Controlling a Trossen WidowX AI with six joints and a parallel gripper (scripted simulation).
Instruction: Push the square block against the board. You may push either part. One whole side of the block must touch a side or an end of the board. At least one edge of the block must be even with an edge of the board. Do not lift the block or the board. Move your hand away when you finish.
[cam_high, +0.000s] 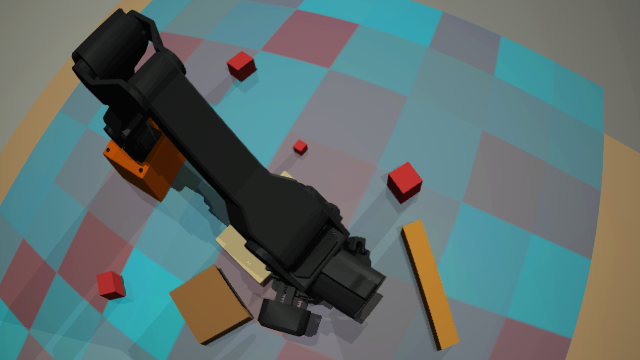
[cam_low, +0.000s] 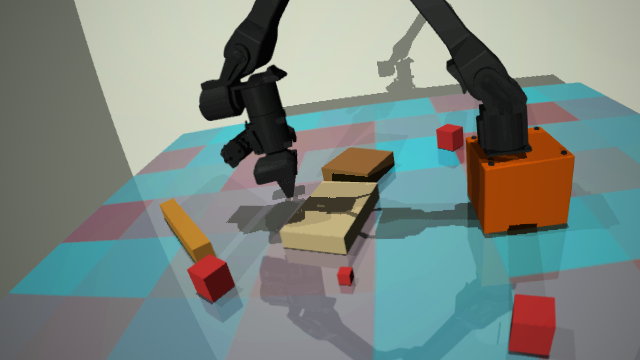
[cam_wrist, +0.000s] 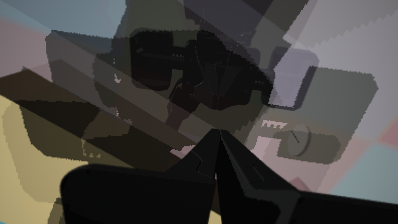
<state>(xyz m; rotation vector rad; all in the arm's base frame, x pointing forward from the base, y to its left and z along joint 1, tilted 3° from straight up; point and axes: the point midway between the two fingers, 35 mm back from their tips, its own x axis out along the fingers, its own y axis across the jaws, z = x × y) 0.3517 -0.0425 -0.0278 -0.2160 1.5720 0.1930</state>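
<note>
Right now the brown square block is 110 mm behind my gripper tip, 120 mm to the right of it and 10 mm below it. Round my gripper tip: board: 80 mm behind, 50 mm to the left, 10 mm below; then long orange bar: 180 mm ahead, 80 mm to the left, 10 mm below.
</note>
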